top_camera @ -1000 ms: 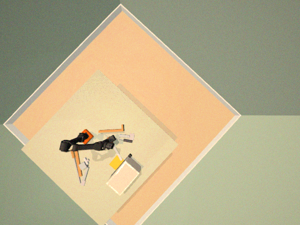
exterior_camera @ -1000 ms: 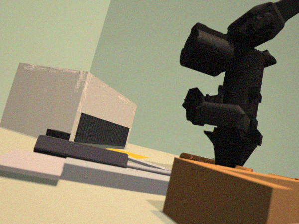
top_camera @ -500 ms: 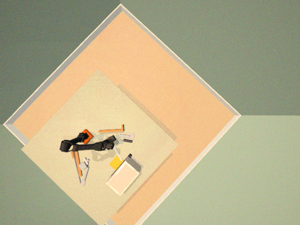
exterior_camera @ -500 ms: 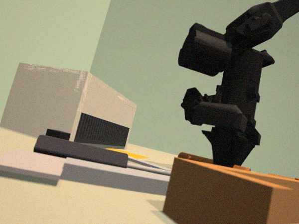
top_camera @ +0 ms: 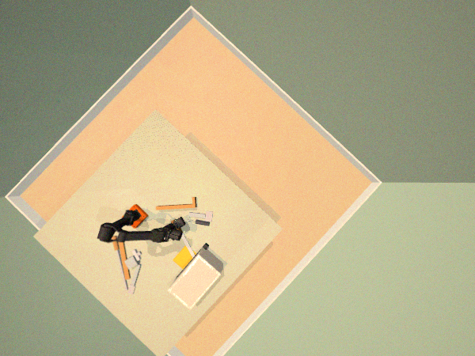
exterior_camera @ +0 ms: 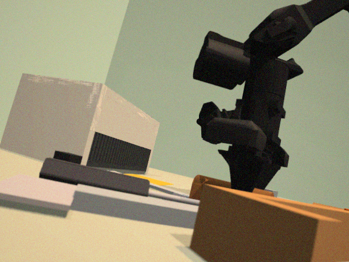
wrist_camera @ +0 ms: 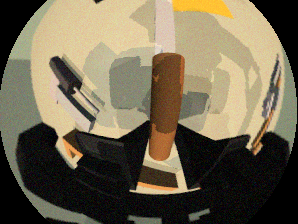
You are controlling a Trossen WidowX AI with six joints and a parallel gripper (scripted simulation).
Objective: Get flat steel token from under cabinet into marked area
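Now: the dark screwdriver 80 mm ahead of my gripper tip and 130 mm to the left of it. Round my gripper tip: token: 360 mm ahead, 90 mm to the right; then orange stick: 40 mm behind, 450 mm to the right.
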